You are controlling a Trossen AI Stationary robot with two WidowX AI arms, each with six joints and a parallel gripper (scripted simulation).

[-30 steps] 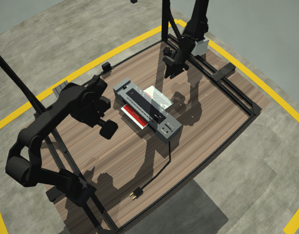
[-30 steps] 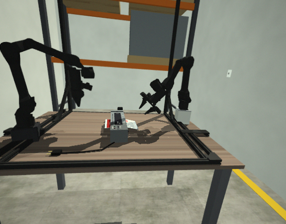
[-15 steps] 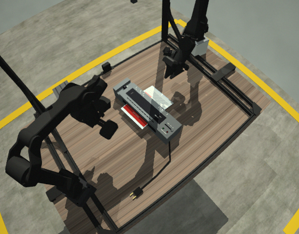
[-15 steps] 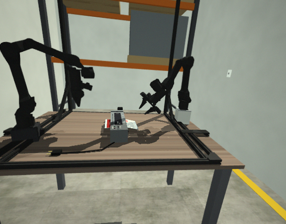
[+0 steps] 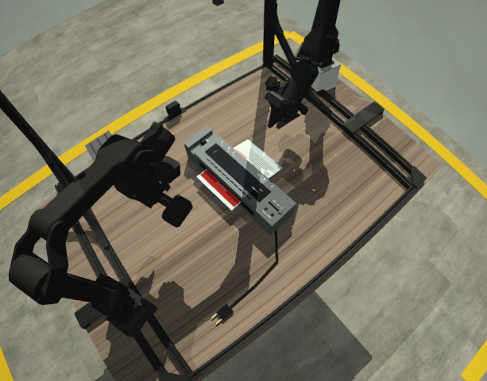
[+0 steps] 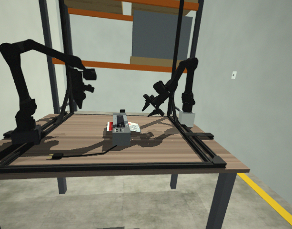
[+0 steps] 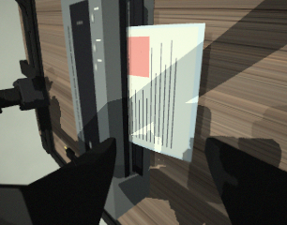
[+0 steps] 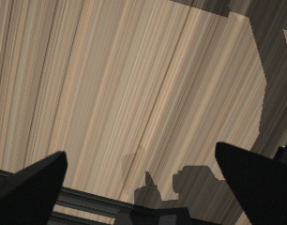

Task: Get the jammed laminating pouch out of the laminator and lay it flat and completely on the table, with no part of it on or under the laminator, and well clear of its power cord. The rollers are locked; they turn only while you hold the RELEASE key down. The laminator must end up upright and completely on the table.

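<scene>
My right hand is 26 cm to the right of the black release key, 13 cm above it and 9 cm past it. Also, from my right hand: plug 24 cm ahead, 19 cm below, 11 cm to the right.
</scene>
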